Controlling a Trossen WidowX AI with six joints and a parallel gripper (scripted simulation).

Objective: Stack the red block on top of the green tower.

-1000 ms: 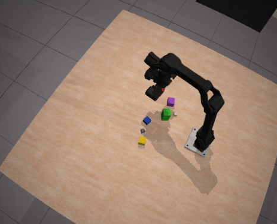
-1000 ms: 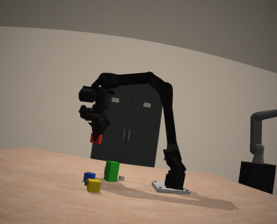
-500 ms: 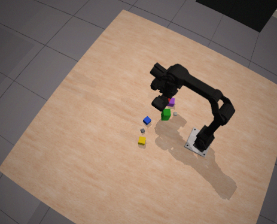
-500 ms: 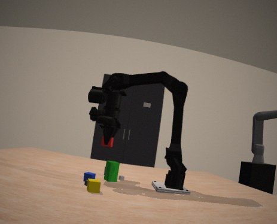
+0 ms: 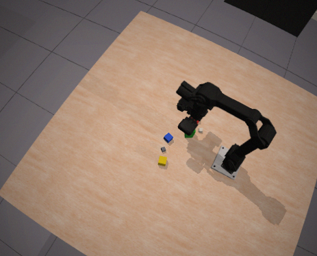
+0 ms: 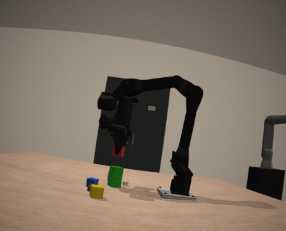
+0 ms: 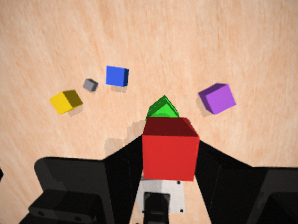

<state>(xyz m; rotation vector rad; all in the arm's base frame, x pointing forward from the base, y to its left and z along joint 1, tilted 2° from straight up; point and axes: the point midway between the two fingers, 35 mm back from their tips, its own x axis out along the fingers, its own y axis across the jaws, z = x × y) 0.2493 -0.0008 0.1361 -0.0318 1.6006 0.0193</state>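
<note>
Now: the green block 100 mm below my gripper tip. Round my gripper tip: red block: 10 mm above; then purple block: 20 mm ahead, 90 mm to the right, 100 mm below; then small white cube: 40 mm behind, 50 mm to the right, 110 mm below.
</note>
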